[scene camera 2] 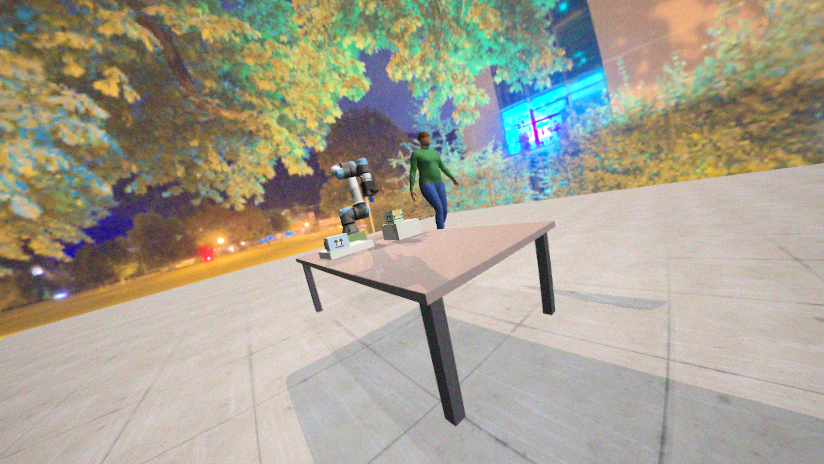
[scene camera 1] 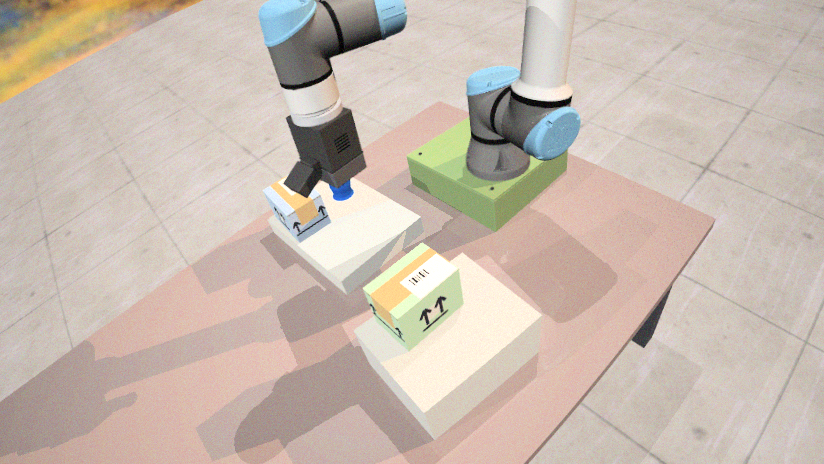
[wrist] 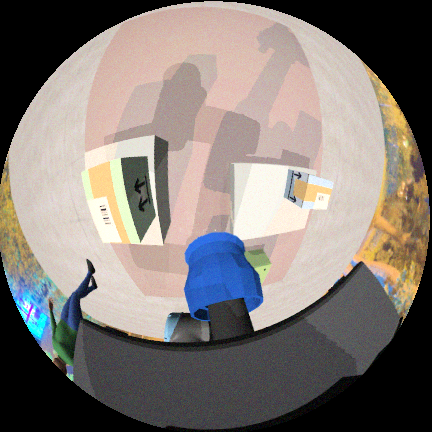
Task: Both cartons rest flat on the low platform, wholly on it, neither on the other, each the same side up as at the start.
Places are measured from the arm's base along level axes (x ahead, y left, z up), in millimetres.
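Pixels of known places: hand, its tool point: [scene camera 2: 372,201] [scene camera 1: 343,193] [wrist: 215,256]; arm's base, origin of its link: [scene camera 2: 351,234] [scene camera 1: 498,161].
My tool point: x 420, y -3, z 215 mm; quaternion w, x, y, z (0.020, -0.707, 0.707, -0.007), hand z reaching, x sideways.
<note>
For each thing: its top centre in the pictures, then the offset to it from my tool point. Level surfaces: height alone.
- light-blue carton, centre of its top: [scene camera 1: 290,192] [wrist: 319,193] [scene camera 2: 335,235] 47 mm back, 319 mm right, 172 mm down
- low platform, centre of its top: [scene camera 1: 339,218] [wrist: 280,203] [scene camera 2: 345,245] 103 mm back, 239 mm right, 262 mm down
- pale green carton, centre of its top: [scene camera 1: 410,278] [wrist: 106,207] [scene camera 2: 392,210] 21 mm ahead, 147 mm left, 94 mm down
- taller white block, centre of its top: [scene camera 1: 445,323] [wrist: 116,198] [scene camera 2: 399,221] 13 mm ahead, 197 mm left, 190 mm down
- pinkish table, height of its surface: 310 mm down
A light-blue carton [scene camera 1: 307,227] [scene camera 2: 338,242] [wrist: 298,189] with orange tape sits flat at the far corner of the low platform [scene camera 1: 369,236] [scene camera 2: 350,250] [wrist: 260,202], arrows pointing up. A pale green carton [scene camera 1: 433,311] [scene camera 2: 393,217] [wrist: 115,200] with orange tape and a barcode label sits flat on the taller white block [scene camera 1: 487,377] [scene camera 2: 409,229] [wrist: 162,185], arrows pointing up. My gripper, a blue suction cup [scene camera 1: 342,192] [scene camera 2: 371,199] [wrist: 215,242], is open and carries nothing. It hangs above the table area, apart from both cartons. In scene camera 1 the wrist camera covers part of the blue carton's top.
The arm's base stands on a green block [scene camera 1: 452,193] [scene camera 2: 358,236] [wrist: 258,259], behind the platform and block. All stand on a pinkish table [scene camera 1: 640,230] [scene camera 2: 490,247] [wrist: 145,45]. A person in a green top [scene camera 2: 427,166] [wrist: 63,335] stands beyond the table.
</note>
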